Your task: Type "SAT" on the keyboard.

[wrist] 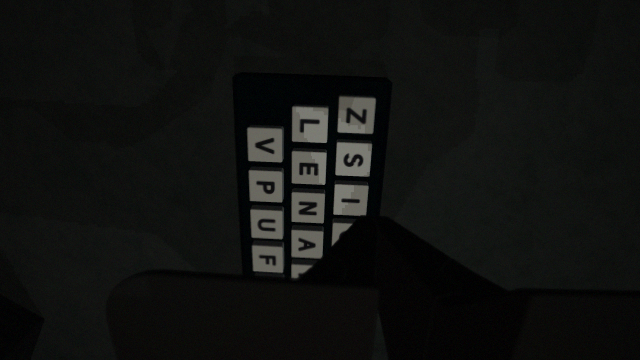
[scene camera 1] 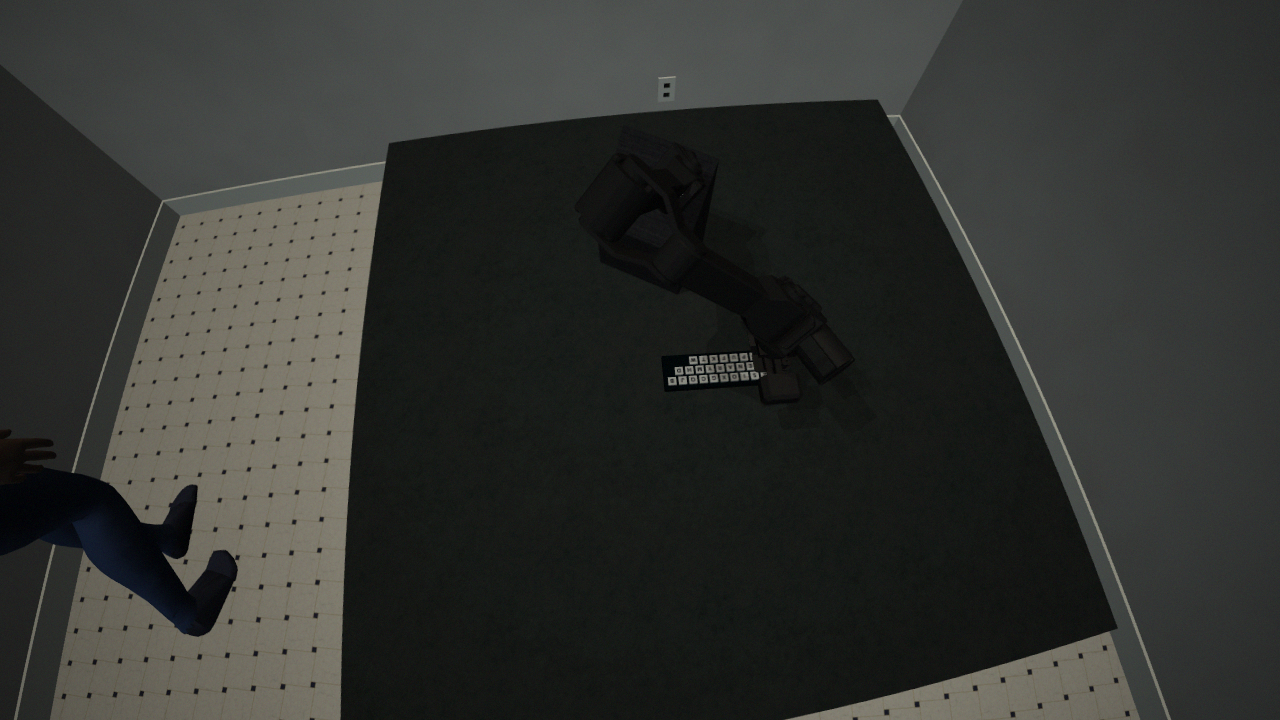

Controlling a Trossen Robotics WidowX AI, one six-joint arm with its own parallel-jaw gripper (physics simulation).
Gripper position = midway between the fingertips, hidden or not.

Observation:
In view: the gripper [wrist: 371, 230] and a black keyboard [scene camera 1: 724, 369].
The black keyboard is seen too in the wrist view [wrist: 310, 149].

